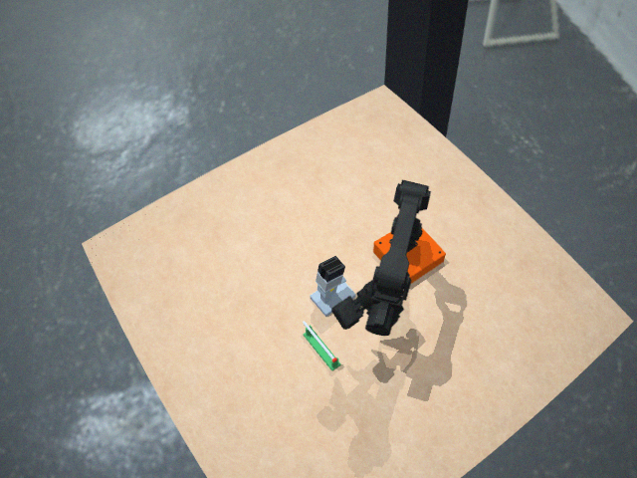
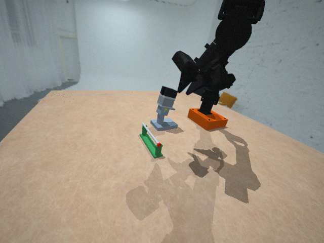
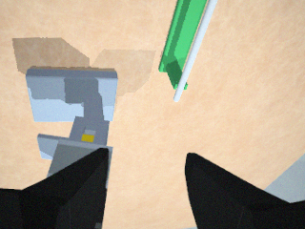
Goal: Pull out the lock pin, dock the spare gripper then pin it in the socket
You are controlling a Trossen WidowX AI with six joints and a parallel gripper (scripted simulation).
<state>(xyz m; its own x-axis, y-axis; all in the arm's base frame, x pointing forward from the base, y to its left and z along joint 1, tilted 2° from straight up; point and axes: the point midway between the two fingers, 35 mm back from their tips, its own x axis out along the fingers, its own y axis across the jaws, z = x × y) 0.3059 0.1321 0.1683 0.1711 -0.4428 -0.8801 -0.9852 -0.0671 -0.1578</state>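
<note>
My gripper tip is 9 cm short of the green cradle, 2 cm to the left of it and 17 cm above it. The rest, counted from my gripper tip: spare gripper (3 cm behind, 13 cm to the right, 7 cm below); then mount (4 cm behind, 13 cm to the right, 15 cm below).
</note>
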